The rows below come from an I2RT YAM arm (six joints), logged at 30 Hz.
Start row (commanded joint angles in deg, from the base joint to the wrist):
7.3 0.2 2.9 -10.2 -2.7 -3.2
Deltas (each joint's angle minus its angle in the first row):
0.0 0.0 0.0 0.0 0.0 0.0
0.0 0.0 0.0 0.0 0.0 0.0
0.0 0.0 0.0 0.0 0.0 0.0
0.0 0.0 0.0 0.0 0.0 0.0
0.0 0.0 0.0 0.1 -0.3 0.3
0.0 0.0 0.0 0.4 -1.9 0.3
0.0 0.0 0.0 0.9 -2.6 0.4
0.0 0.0 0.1 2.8 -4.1 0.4
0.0 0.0 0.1 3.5 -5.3 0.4
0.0 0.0 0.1 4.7 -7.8 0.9
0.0 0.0 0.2 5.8 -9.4 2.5
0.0 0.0 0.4 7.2 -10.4 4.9
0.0 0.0 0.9 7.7 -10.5 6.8
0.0 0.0 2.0 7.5 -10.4 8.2
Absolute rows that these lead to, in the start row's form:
7.3 0.2 2.9 -10.2 -2.7 -3.2
7.3 0.2 2.9 -10.2 -2.7 -3.2
7.3 0.2 2.9 -10.2 -2.7 -3.2
7.3 0.2 2.9 -10.2 -2.7 -3.2
7.3 0.2 2.9 -10.1 -3.0 -2.9
7.3 0.2 2.9 -9.8 -4.6 -2.9
7.3 0.2 2.9 -9.3 -5.3 -2.8
7.3 0.2 3.0 -7.4 -6.8 -2.8
7.3 0.2 3.0 -6.7 -8.0 -2.8
7.3 0.2 3.0 -5.5 -10.5 -2.3
7.3 0.2 3.1 -4.4 -12.1 -0.7
7.3 0.2 3.3 -3.0 -13.1 1.7
7.3 0.2 3.8 -2.5 -13.2 3.6
7.3 0.2 4.9 -2.7 -13.1 5.0

